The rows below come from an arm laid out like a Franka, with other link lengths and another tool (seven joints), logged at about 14 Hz.
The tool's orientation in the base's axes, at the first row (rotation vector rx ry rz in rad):
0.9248, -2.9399, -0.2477
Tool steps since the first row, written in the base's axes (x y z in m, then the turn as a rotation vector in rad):
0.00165, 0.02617, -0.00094, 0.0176, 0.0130, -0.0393
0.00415, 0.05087, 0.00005, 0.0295, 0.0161, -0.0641
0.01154, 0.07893, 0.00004, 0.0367, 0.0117, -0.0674
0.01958, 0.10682, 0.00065, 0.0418, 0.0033, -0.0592
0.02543, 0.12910, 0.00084, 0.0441, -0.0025, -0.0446
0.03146, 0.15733, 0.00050, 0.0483, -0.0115, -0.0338
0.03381, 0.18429, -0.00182, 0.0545, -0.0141, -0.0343
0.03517, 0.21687, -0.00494, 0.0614, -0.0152, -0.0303
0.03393, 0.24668, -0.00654, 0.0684, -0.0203, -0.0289
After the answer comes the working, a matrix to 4 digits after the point.
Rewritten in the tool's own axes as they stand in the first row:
-0.01633, 0.02007, 0.00437, -0.0218, -0.0060, 0.0389
-0.03252, 0.03879, 0.00654, -0.0334, -0.0144, 0.0626
-0.05465, 0.05730, 0.00971, -0.0367, -0.0225, 0.0646
-0.07720, 0.07540, 0.01217, -0.0361, -0.0308, 0.0548
-0.09475, 0.09014, 0.01449, -0.0347, -0.0344, 0.0394
-0.11586, 0.10950, 0.01813, -0.0330, -0.0422, 0.0271
-0.13322, 0.12958, 0.02390, -0.0366, -0.0479, 0.0267
-0.15298, 0.15463, 0.03132, -0.0416, -0.0520, 0.0219
-0.16903, 0.17916, 0.03711, -0.0444, -0.0598, 0.0192

The tool's axes in the first row as the columns of a matrix, in the base's axes (rounded; the answer above uses it unrounded):
-0.8199, -0.5645, -0.0952
-0.5724, 0.8084, 0.1374
-0.0006, 0.1671, -0.9859

